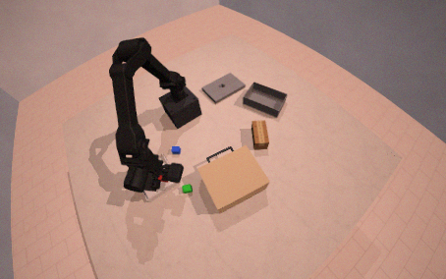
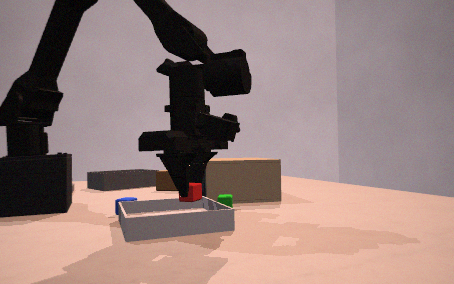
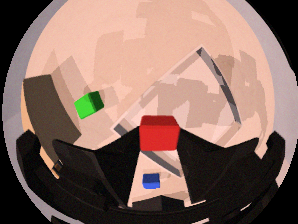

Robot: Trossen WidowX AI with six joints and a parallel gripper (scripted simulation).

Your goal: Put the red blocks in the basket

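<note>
My hand is 230 mm past the grey flat piece, 500 mm to the right of it and 50 mm above it. From my hand the other things lie so: blue block 80 mm behind, 100 mm to the left, 60 mm below; then drawer 160 mm ahead, 190 mm to the left, 30 mm below; then grey basket 40 mm behind, 30 mm to the right, 60 mm below.
</note>
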